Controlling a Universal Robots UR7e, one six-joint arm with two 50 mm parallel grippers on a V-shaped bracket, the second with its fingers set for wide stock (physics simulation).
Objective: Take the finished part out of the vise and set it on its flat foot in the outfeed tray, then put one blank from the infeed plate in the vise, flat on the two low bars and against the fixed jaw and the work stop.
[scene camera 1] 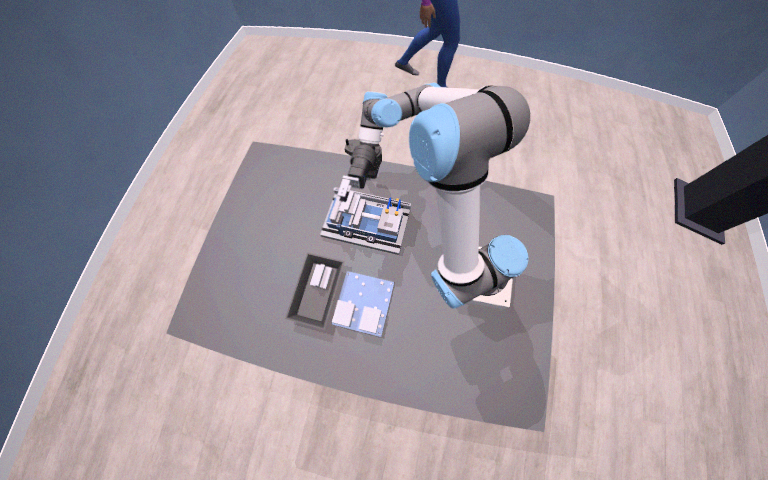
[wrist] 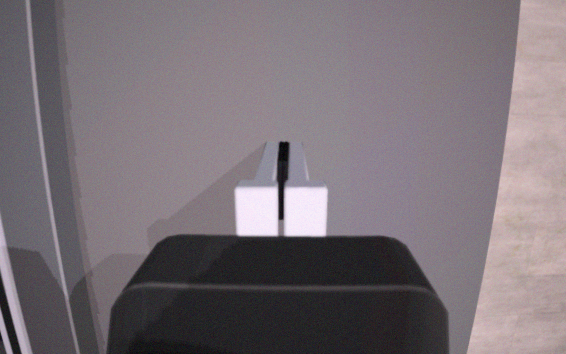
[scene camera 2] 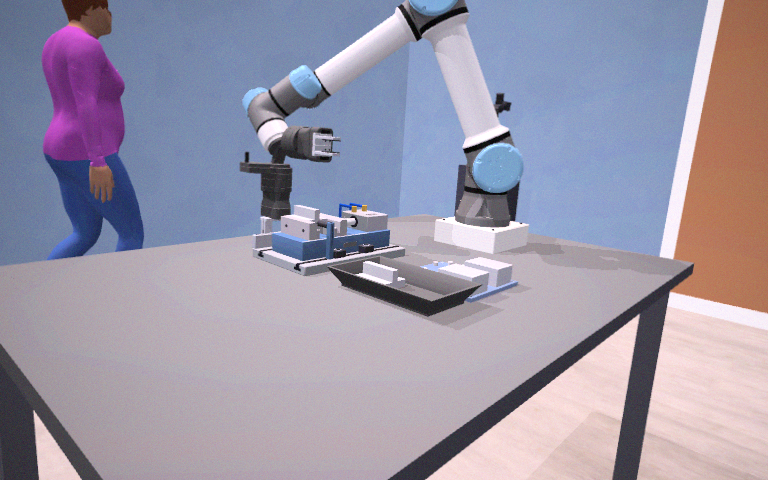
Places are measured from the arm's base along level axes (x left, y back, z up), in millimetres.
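Where they show: end effector, tool point: (wrist: 283, 177); arm's base, origin of the base link: (scene camera 2: 482, 222).
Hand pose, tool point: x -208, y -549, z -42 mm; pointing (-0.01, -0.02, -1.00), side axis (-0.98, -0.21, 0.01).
Each offset is from my tool point to the top centre of the thing. "spot": to the spot under its first point.
The finished part @[dx +171, dy +22, dz +97 mm] (scene camera 2: 306, 212) (scene camera 1: 350, 202) stands in the vise, its upright wall above the fixed jaw (scene camera 2: 300, 228); the moving jaw (scene camera 2: 341, 227) is on its other side. My gripper (scene camera 1: 342, 192) (scene camera 2: 265, 226) (wrist: 283, 150) is low at the far left end of the vise, clear of the part, shut with nothing between its fingers. The second gripper (scene camera 2: 334, 145) points sideways, fingers apart. Two blanks @[dx +519, dy +169, dz +26 mm] (scene camera 1: 343, 313) @[dx +501, dy +257, dz +26 mm] (scene camera 1: 370, 319) (scene camera 2: 464, 275) (scene camera 2: 492, 271) lie on the blue infeed plate @[dx +457, dy +209, dz -10 mm] (scene camera 1: 373, 283). The dark outfeed tray (scene camera 1: 309, 305) (scene camera 2: 419, 300) holds a white part @[dx +439, dy +36, dz +29 mm] (scene camera 1: 321, 275) (scene camera 2: 379, 271). The low bars are hard to see.
The work stop's blue post @[dx +266, dy +29, dz +80 mm] (scene camera 2: 330, 240) rises at the vise's near side. Blue hoses @[spot: dx +112, dy +188, dz +91 mm] (scene camera 1: 399, 204) stick up at its right end. In the wrist view a vise base rail @[dx +93, dy +68, dz +32 mm] (wrist: 17, 320) shows at lower left. A person (scene camera 1: 444, 33) (scene camera 2: 84, 101) stands beyond the table.
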